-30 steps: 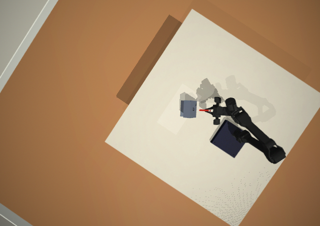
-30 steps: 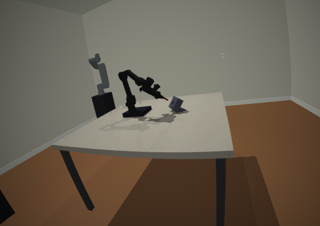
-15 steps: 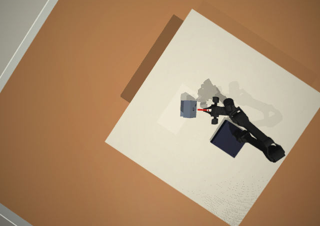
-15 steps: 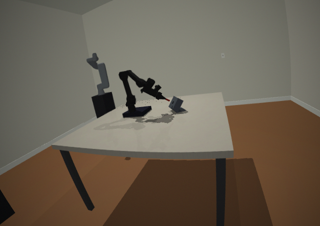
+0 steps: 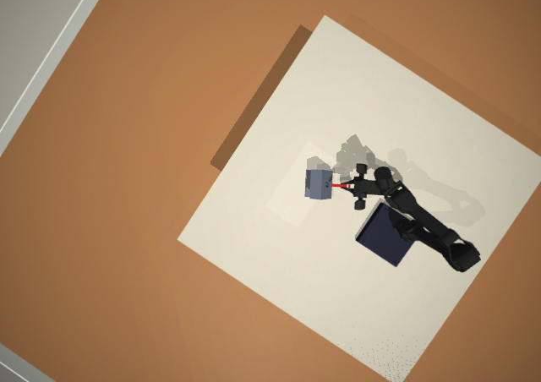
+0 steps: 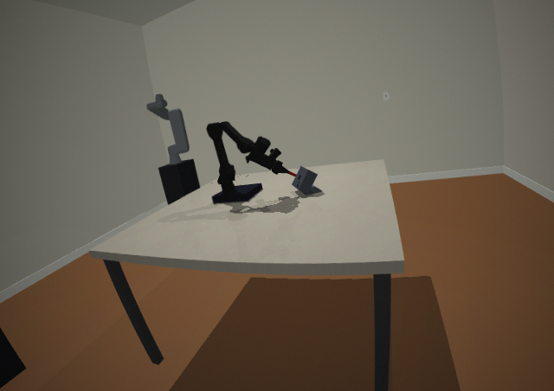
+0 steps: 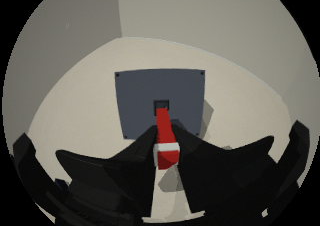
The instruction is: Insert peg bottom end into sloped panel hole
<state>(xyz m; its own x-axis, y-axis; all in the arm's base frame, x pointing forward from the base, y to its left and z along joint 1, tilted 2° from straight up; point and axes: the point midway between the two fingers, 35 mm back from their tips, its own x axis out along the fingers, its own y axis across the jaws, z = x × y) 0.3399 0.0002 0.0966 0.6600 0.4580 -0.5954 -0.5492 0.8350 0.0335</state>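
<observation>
Right now my gripper tip is 6 cm short of the blue-grey sloped panel, 6 cm above it and 4 cm to the right of it. From my gripper tip the other things lie so: red peg (1 cm to the right, 1 cm behind, 1 cm above).
</observation>
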